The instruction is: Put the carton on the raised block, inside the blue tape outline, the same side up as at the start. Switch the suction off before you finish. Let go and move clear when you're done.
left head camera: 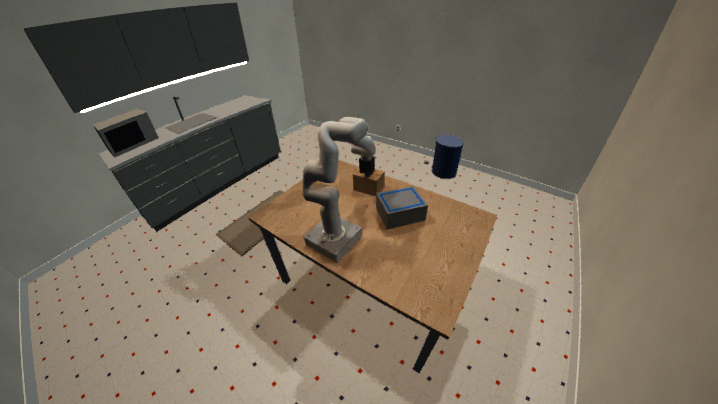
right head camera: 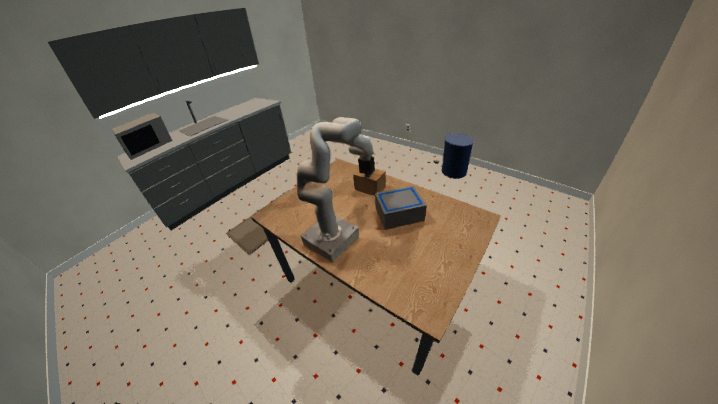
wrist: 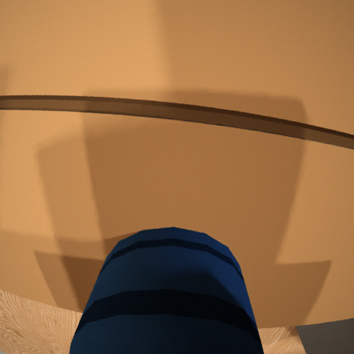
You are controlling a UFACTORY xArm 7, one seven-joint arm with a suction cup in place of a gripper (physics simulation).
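Seen in the pictures: hand at its tool point: (left head camera: 367,177) (right head camera: 367,177); arm's base at its link origin: (left head camera: 333,233) (right head camera: 330,233).
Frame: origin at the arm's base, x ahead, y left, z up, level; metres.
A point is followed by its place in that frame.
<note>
The brown carton (left head camera: 365,183) @[x 0.473, y 0.009, z 0.015 m] (right head camera: 366,183) @[x 0.472, y 0.004, z 0.017 m] (wrist: 200,185) is upright at the table's back left; a dark seam crosses its top in the wrist view. My gripper (left head camera: 368,174) (right head camera: 368,174) (wrist: 173,229), a suction cup, points down with its tip against the carton's top and is shut on the carton. Whether the carton's underside touches the table cannot be made out. The raised block (left head camera: 407,218) @[x 0.276, y -0.335, z -0.017 m] (right head camera: 404,218) @[x 0.270, y -0.329, z -0.013 m], dark grey, stands to the right of the carton and nearer the robot base. The blue tape outline (left head camera: 405,207) @[x 0.286, y -0.314, z 0.052 m] (right head camera: 403,207) @[x 0.287, y -0.315, z 0.052 m] is on its top and holds no carton.
The wooden table (left head camera: 451,246) @[x 0.198, y -0.613, z -0.069 m] (right head camera: 451,246) @[x 0.210, y -0.620, z -0.069 m] carries the robot base (left head camera: 333,241) @[x -0.056, y -0.028, z 0.004 m] (right head camera: 330,241) @[x -0.055, y -0.034, z 0.002 m] at its near edge. A blue drum (left head camera: 446,158) (right head camera: 456,156) stands beyond the table's back edge. A kitchen counter (left head camera: 200,160) (right head camera: 210,160) runs along the left wall.
</note>
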